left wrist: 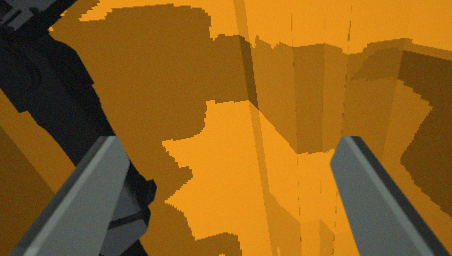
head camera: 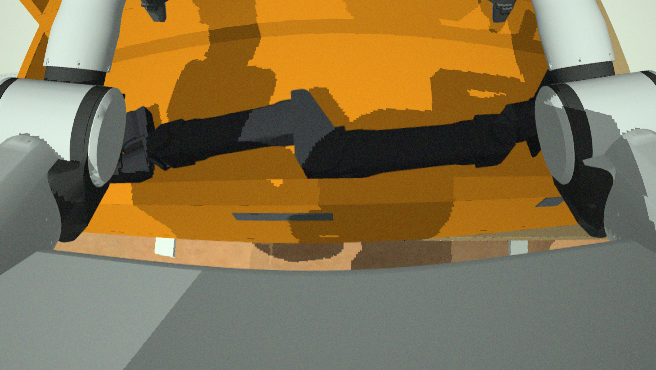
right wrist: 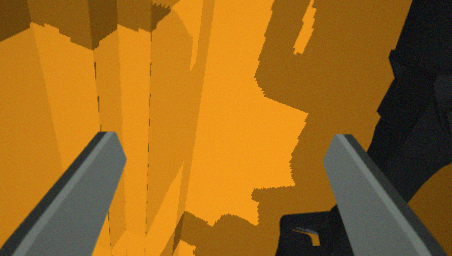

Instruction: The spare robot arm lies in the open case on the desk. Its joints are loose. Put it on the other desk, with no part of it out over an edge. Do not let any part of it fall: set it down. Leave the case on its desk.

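Places are measured from the robot's base along level axes (x ahead, y left, z up), in millimetres.
Pixels of known places: left gripper, fingertip midpoint: [left wrist: 228, 149]; right gripper, fingertip midpoint: [right wrist: 225, 146].
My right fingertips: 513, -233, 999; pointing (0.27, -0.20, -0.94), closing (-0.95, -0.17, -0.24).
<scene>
Behind a point stands the place of what it marks, as x, y, z.
The black spare arm [head camera: 400, 150] [left wrist: 65, 100] [right wrist: 415, 95] lies across the front of the open orange case [head camera: 380, 65] @[524, -88, 746] [left wrist: 300, 25] @[614, 261, 911] [right wrist: 240, 60] @[553, -223, 746], slightly bent at its middle joint. In the head view both of its ends are partly hidden behind my own arms. My left gripper [head camera: 157, 12] [left wrist: 228, 149] @[520, 232, 1009] is open and empty over the case interior; the spare arm passes beneath one finger in its wrist view. My right gripper [head camera: 501, 12] [right wrist: 225, 146] @[513, -233, 999] is also open and empty over the case, with the spare arm beyond one finger. The other desk does not show.
The case's front wall carries a grey handle strip [head camera: 282, 216] @[219, 60, 872]. A thin strip of the case's desk [head camera: 540, 233] @[209, -376, 721] shows below the case, with white legs [head camera: 165, 247] [head camera: 518, 247] @[84, -41, 1307] over the brown floor. My grey body [head camera: 350, 320] @[73, -2, 1319] fills the bottom of the head view.
</scene>
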